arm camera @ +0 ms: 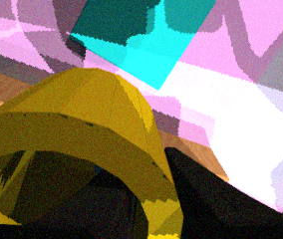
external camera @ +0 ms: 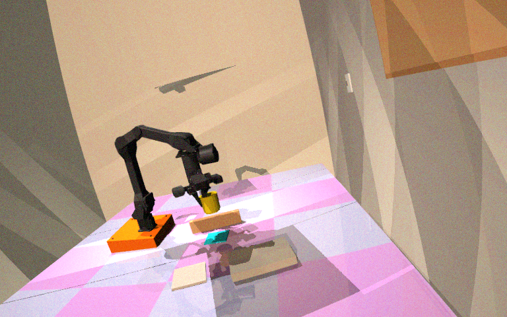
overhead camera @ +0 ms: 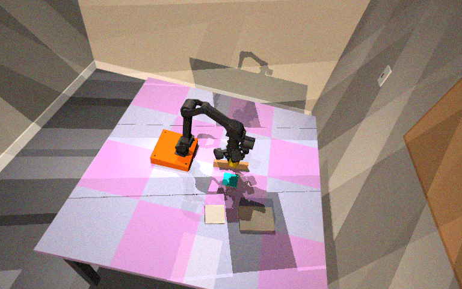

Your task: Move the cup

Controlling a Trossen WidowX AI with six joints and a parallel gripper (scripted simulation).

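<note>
Now: gripper tip 40 mm short of the teal pad, 50 mm to the left of it and 120 mm above it. Round my gripper tip: yellow cup 20 mm ahead, 20 mm to the left; wooden bar 10 mm ahead, 40 mm to the left, 100 mm below; pale blue pad 10 mm behind, 130 mm to the left, 120 mm below.
</note>
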